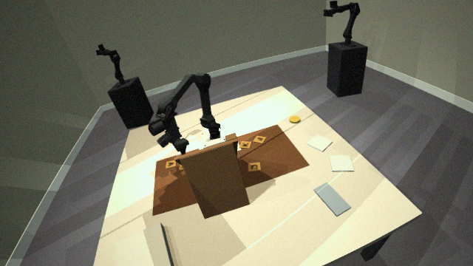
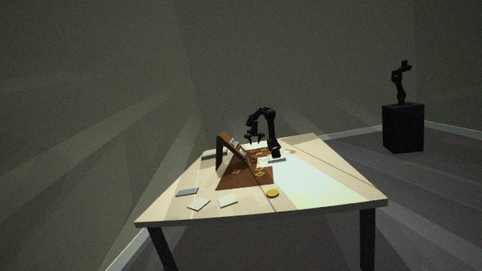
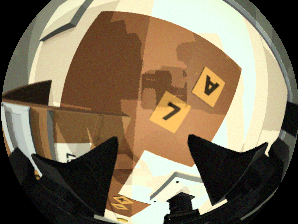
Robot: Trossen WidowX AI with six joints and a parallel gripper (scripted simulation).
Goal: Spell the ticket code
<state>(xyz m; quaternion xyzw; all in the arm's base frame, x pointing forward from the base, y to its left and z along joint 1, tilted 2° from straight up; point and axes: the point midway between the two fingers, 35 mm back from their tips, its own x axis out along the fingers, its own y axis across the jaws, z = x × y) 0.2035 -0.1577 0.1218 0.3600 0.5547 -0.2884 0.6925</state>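
The orange tile marked 7 is 100 mm below my gripper tip, 20 mm to the right of it and 20 mm behind it. Round my gripper tip: brown mat: 200 mm to the left, 100 mm below, 10 mm behind; then white ticket: 140 mm to the left, 80 mm ahead, 10 mm below; then orange tile marked g: 210 mm to the left, 130 mm ahead, 70 mm above.
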